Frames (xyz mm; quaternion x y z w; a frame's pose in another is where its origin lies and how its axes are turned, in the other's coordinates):
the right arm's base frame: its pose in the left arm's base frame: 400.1 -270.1 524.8 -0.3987 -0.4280 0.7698 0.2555
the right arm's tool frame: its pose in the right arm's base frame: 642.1 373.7 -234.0 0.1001 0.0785 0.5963 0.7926
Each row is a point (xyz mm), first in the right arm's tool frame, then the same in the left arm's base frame.
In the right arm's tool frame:
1: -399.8 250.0 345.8
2: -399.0 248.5 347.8
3: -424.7 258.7 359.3
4: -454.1 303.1 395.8
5: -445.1 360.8 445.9
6: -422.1 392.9 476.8
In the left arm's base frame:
1: 48.9 -81.0 396.1
2: 46.4 -80.3 395.6
3: 43.7 -85.3 425.0
4: 28.1 -126.9 471.8
5: -3.9 -194.7 489.1
6: -28.2 -238.1 482.5

